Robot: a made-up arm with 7 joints.
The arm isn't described. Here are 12 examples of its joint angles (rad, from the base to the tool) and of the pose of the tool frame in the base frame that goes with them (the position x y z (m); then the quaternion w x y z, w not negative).
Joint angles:
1: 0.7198 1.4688 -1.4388 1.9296 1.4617 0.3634 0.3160
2: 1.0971 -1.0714 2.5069 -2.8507 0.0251 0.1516 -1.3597
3: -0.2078 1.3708 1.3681 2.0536 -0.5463 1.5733 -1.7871
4: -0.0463 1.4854 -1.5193 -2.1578 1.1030 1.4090 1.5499
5: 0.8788 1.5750 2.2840 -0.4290 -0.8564 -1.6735 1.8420
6: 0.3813 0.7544 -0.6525 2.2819 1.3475 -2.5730 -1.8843
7: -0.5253 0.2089 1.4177 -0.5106 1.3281 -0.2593 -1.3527
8: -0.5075 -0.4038 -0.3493 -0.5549 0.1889 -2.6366 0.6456
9: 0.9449 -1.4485 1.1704 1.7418 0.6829 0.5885 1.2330
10: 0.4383 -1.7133 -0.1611 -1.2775 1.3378 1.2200 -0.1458
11: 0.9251 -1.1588 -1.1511 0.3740 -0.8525 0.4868 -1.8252
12: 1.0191 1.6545 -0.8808 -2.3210 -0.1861 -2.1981 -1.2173
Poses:
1: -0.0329 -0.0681 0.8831 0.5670 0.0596 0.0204 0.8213
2: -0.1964 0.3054 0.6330 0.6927 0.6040 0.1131 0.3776
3: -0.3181 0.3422 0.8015 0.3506 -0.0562 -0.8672 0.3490
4: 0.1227 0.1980 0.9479 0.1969 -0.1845 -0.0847 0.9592
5: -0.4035 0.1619 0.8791 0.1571 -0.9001 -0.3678 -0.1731
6: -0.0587 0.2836 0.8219 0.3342 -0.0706 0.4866 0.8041
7: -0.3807 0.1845 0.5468 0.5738 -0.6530 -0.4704 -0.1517
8: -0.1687 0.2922 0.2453 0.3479 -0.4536 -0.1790 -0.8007
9: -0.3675 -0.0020 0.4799 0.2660 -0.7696 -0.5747 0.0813
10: -0.5072 0.0488 0.5357 0.0145 0.9181 -0.3960 0.0034
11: -0.2240 0.0801 0.4511 0.6326 0.3523 -0.1068 0.6814
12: -0.0356 0.1135 1.0753 0.1691 -0.5461 0.4732 0.6702
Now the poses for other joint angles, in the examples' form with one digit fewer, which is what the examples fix.
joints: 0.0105 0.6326 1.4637 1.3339 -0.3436 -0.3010 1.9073
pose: -0.179 0.352 0.628 0.435 0.088 -0.882 -0.161
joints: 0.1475 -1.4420 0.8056 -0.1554 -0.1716 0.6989 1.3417
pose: -0.212 0.276 0.504 0.263 -0.395 0.673 -0.568
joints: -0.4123 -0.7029 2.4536 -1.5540 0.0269 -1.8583 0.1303
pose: -0.562 0.111 0.530 0.309 0.875 0.076 0.366
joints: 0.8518 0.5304 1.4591 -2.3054 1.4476 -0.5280 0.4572
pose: -0.203 0.281 0.869 0.794 0.008 0.342 0.503
